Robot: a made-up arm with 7 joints. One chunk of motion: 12 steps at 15 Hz.
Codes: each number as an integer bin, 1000 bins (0 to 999) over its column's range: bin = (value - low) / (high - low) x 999, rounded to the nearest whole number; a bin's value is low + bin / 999 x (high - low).
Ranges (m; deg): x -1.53..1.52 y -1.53..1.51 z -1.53..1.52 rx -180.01..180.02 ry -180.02..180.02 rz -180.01..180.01
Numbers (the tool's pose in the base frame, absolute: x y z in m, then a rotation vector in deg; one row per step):
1: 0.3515 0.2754 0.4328 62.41 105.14 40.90
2: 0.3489 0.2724 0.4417 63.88 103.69 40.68
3: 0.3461 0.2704 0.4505 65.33 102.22 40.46
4: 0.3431 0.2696 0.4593 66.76 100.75 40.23
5: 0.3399 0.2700 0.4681 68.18 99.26 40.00
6: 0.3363 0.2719 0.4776 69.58 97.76 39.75
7: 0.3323 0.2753 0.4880 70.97 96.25 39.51
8: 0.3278 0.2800 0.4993 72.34 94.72 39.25
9: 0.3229 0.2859 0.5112 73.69 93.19 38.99
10: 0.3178 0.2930 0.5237 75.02 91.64 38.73
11: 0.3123 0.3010 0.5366 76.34 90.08 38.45
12: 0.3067 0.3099 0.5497 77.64 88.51 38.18
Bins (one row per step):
1: 616 593 643 673 791 613
2: 615 592 646 677 787 612
3: 614 592 649 681 783 612
4: 614 591 652 685 779 611
5: 612 592 654 689 775 610
6: 611 592 658 693 771 610
7: 610 593 661 696 767 609
8: 609 595 665 700 762 608
9: 607 597 669 704 758 608
10: 605 599 673 708 754 607
11: 603 602 677 711 749 606
12: 602 605 681 715 745 605

